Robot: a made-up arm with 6 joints. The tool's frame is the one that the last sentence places.
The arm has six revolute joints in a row. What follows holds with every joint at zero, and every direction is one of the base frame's.
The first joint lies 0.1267 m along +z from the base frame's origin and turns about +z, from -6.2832 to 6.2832 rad.
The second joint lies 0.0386 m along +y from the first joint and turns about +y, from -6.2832 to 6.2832 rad.
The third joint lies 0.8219 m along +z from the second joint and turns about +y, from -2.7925 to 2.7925 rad.
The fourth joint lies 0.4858 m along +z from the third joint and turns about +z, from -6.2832 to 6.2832 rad.
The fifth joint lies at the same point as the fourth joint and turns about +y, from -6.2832 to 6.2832 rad.
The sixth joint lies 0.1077 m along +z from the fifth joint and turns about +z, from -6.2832 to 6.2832 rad.
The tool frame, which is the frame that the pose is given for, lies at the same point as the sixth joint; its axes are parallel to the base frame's.
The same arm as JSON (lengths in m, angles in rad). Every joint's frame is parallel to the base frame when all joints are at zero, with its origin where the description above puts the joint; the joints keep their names.
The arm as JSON. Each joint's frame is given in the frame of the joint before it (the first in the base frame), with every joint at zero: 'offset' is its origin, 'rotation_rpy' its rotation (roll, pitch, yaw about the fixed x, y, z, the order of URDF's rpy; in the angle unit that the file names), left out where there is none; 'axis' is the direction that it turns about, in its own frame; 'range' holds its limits. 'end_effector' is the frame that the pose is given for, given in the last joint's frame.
{
  "length_unit": "m",
  "angle_unit": "rad",
  "chain": [
    {
      "id": "joint 1",
      "offset": [
        0.0,
        0.0,
        0.1267
      ],
      "axis": [
        0.0,
        0.0,
        1.0
      ],
      "range": [
        -6.2832,
        6.2832
      ]
    },
    {
      "id": "joint 2",
      "offset": [
        0.0,
        0.0386,
        0.0
      ],
      "axis": [
        0.0,
        1.0,
        0.0
      ],
      "range": [
        -6.2832,
        6.2832
      ]
    },
    {
      "id": "joint 3",
      "offset": [
        0.0,
        0.0,
        0.8219
      ],
      "axis": [
        0.0,
        1.0,
        0.0
      ],
      "range": [
        -2.7925,
        2.7925
      ]
    },
    {
      "id": "joint 4",
      "offset": [
        0.0,
        0.0,
        0.4858
      ],
      "axis": [
        0.0,
        0.0,
        1.0
      ],
      "range": [
        -6.2832,
        6.2832
      ]
    },
    {
      "id": "joint 5",
      "offset": [
        0.0,
        0.0,
        0.0
      ],
      "axis": [
        0.0,
        1.0,
        0.0
      ],
      "range": [
        -6.2832,
        6.2832
      ]
    },
    {
      "id": "joint 6",
      "offset": [
        0.0,
        0.0,
        0.1077
      ],
      "axis": [
        0.0,
        0.0,
        1.0
      ],
      "range": [
        -6.2832,
        6.2832
      ]
    }
  ],
  "end_effector": {
    "offset": [
      0.0,
      0.0,
      0.0
    ]
  }
}

